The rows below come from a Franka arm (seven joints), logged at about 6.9 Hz.
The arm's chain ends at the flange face. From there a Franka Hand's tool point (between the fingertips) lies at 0.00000 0.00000 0.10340 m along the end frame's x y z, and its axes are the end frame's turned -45 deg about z.
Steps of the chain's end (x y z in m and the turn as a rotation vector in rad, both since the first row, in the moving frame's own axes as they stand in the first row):
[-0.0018, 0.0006, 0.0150, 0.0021, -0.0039, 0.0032]
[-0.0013, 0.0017, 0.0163, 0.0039, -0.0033, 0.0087]
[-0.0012, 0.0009, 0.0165, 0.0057, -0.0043, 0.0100]
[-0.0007, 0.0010, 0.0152, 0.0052, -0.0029, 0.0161]
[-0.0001, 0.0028, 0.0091, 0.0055, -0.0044, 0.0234]
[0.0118, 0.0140, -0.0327, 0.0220, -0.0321, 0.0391]
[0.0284, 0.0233, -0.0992, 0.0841, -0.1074, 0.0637]
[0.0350, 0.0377, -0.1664, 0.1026, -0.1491, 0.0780]
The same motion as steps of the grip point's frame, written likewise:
[-0.0018, -0.0013, 0.0150, 0.0042, -0.0013, 0.0032]
[-0.0021, -0.0002, 0.0163, 0.0051, 0.0004, 0.0087]
[-0.0014, -0.0009, 0.0165, 0.0071, 0.0010, 0.0100]
[-0.0010, -0.0004, 0.0152, 0.0057, 0.0016, 0.0161]
[-0.0020, 0.0012, 0.0091, 0.0070, 0.0008, 0.0234]
[-0.0022, 0.0143, -0.0328, 0.0383, -0.0071, 0.0391]
[0.0024, 0.0226, -0.1002, 0.1354, -0.0165, 0.0637]
[-0.0046, 0.0330, -0.1681, 0.1780, -0.0329, 0.0780]

